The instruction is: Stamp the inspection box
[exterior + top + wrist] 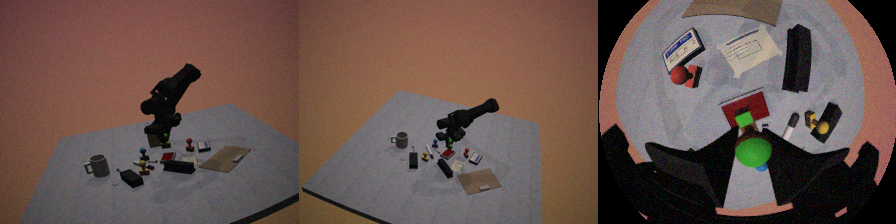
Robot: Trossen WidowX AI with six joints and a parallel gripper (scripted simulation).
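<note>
Now: gripper tip 10 cm to the right of the white card, 9 cm above it and 7 cm short of it. The rest, counted from my gripper tip: blue-knobbed stamp 11 cm to the right, 7 cm below, 3 cm behind; then green-knobbed stamp right at my gripper tip; then red ink pad 8 cm below.
</note>
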